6 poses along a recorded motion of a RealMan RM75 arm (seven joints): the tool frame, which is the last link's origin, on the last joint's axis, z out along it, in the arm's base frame.
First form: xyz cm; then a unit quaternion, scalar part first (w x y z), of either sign.
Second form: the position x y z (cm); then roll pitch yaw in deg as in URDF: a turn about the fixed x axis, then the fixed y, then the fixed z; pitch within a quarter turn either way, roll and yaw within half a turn. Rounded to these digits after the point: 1 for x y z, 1 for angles.
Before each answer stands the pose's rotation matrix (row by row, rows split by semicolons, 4 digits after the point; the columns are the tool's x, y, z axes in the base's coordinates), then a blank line. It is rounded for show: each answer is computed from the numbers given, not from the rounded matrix.
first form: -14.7 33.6 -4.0 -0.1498 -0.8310 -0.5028 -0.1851
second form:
0.4259 0.7801 0.4582; 0.8910 -0.4495 -0.0628; 0.1570 0.4351 -0.8866

-14.7 33.6 -4.0 153.9 -9.0 64.5
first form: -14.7 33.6 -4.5 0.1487 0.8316 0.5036 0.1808
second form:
0.4274 0.7838 0.4505; 0.8914 -0.4485 -0.0652; 0.1509 0.4294 -0.8904

-14.7 33.6 -4.5 154.3 -8.7 64.4
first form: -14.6 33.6 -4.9 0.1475 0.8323 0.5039 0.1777
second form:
0.4290 0.7864 0.4445; 0.8912 -0.4486 -0.0664; 0.1472 0.4246 -0.8933

-14.6 33.6 -4.9 154.6 -8.5 64.3
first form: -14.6 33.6 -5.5 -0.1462 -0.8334 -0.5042 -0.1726
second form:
0.4319 0.7900 0.4351; 0.8909 -0.4488 -0.0696; 0.1403 0.4178 -0.8977

-14.6 33.6 -5.5 155.0 -8.1 64.1
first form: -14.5 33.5 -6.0 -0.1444 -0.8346 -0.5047 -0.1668
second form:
0.4349 0.7943 0.4242; 0.8907 -0.4488 -0.0727; 0.1327 0.4094 -0.9026

-14.5 33.5 -6.0 155.6 -7.6 64.0
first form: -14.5 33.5 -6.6 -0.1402 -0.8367 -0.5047 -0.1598
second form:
0.4395 0.7998 0.4089; 0.8894 -0.4512 -0.0733; 0.1259 0.3959 -0.9096

-14.5 33.5 -6.6 156.5 -7.2 63.7
